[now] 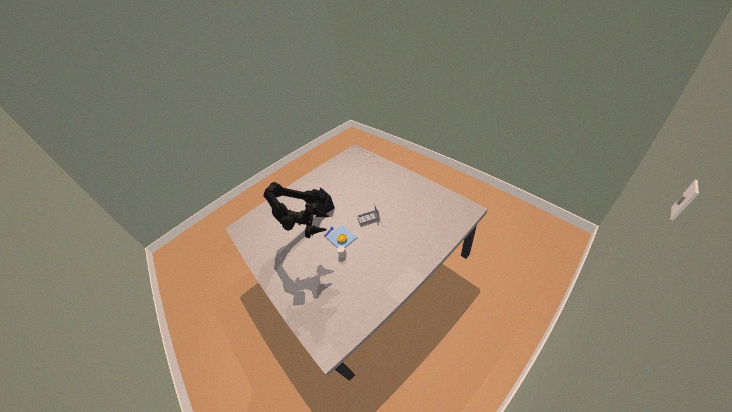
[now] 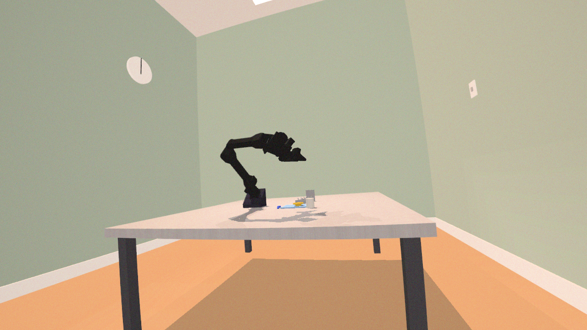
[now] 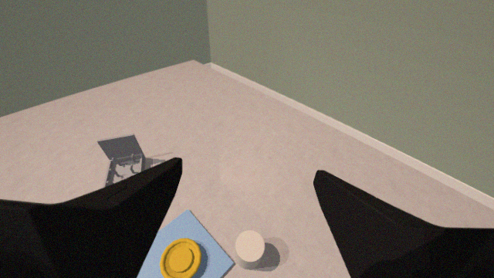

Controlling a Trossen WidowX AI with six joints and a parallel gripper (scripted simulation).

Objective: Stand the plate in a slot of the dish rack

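My gripper tip is 6 cm past the yellow plate, 7 cm to the right of it and 24 cm above it. Round my gripper tip: grey dish rack (8 cm behind, 29 cm to the left, 24 cm below); mat (8 cm behind, 7 cm to the left, 26 cm below); white cup (2 cm ahead, 1 cm to the left, 24 cm below).
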